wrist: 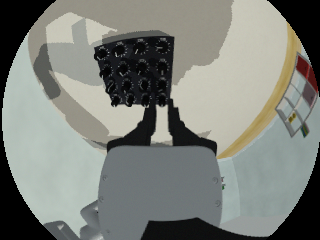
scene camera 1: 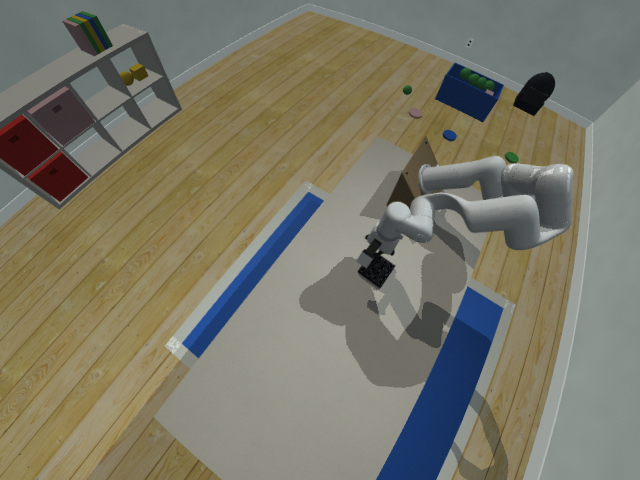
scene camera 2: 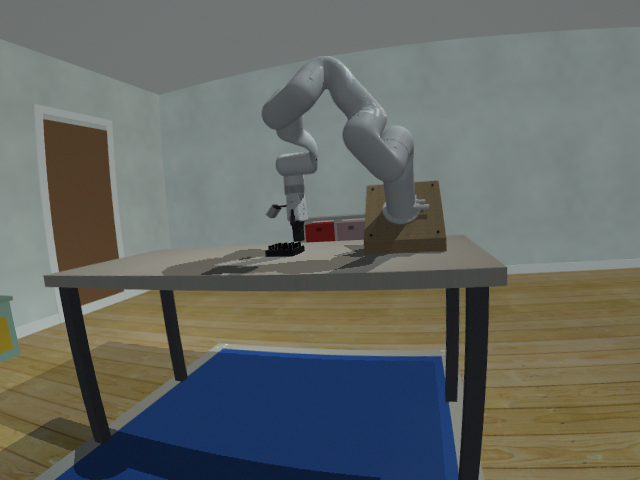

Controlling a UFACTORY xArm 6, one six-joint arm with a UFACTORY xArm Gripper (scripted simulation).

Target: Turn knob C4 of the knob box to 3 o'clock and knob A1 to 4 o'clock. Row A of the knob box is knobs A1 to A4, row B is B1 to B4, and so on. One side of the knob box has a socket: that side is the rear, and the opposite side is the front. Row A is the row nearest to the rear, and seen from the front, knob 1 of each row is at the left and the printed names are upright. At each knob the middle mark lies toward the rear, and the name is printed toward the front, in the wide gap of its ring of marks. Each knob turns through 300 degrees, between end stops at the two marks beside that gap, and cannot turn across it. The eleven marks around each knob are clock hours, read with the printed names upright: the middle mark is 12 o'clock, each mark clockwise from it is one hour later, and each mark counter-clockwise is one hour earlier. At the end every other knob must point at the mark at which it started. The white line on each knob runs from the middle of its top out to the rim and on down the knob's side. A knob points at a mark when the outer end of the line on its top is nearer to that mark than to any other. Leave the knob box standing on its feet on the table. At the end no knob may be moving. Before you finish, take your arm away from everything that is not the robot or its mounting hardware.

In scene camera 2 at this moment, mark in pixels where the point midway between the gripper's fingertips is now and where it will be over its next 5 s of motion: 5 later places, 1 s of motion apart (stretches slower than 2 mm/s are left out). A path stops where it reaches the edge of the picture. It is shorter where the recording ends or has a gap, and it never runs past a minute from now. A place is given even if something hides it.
The gripper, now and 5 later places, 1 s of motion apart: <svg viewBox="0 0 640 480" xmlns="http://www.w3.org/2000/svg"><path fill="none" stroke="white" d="M299 241L299 244L298 235L298 232L298 229L298 231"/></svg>
